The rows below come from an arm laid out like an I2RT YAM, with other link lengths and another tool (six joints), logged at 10 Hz.
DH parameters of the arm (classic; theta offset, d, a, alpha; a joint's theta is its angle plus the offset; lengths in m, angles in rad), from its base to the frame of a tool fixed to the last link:
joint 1: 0 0.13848 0.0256 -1.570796
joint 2: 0 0 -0.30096 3.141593
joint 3: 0.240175 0 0.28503 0
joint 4: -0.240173 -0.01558 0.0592 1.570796
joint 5: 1.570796 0.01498 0 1.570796
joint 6: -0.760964 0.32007 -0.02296 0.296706
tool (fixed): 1.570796 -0.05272 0 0
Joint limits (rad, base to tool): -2.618..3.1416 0..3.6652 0..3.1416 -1.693..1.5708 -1.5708..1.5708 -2.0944..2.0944
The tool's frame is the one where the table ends.
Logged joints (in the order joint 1, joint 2, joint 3, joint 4, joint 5, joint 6), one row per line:
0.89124 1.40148 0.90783 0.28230 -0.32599 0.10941
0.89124 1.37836 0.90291 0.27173 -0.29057 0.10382
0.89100 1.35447 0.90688 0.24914 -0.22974 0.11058
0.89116 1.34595 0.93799 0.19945 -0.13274 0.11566
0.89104 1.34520 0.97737 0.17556 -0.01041 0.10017
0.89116 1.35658 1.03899 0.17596 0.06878 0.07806
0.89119 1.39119 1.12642 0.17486 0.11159 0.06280
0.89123 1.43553 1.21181 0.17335 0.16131 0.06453
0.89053 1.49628 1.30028 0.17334 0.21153 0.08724
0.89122 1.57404 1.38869 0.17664 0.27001 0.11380
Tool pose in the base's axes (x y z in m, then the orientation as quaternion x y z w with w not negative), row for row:
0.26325 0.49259 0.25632 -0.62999 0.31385 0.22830 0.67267
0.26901 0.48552 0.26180 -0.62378 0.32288 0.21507 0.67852
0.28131 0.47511 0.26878 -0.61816 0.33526 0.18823 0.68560
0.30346 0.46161 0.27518 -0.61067 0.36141 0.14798 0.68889
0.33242 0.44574 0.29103 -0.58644 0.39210 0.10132 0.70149
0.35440 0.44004 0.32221 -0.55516 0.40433 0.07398 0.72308
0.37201 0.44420 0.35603 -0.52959 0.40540 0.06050 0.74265
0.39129 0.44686 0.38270 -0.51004 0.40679 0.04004 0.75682
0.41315 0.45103 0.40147 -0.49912 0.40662 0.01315 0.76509
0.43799 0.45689 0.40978 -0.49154 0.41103 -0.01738 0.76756
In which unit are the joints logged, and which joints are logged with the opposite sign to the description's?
The joints are logged in radians. Opposite sign: joint 6.
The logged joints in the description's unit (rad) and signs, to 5 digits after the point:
0.89124 1.40148 0.90783 0.28230 -0.32599 -0.10941
0.89124 1.37836 0.90291 0.27173 -0.29057 -0.10382
0.89100 1.35447 0.90688 0.24914 -0.22974 -0.11058
0.89116 1.34595 0.93799 0.19945 -0.13274 -0.11566
0.89104 1.34520 0.97737 0.17556 -0.01041 -0.10017
0.89116 1.35658 1.03899 0.17596 0.06878 -0.07806
0.89119 1.39119 1.12642 0.17486 0.11159 -0.06280
0.89123 1.43553 1.21181 0.17335 0.16131 -0.06453
0.89053 1.49628 1.30028 0.17334 0.21153 -0.08724
0.89122 1.57404 1.38869 0.17664 0.27001 -0.11380

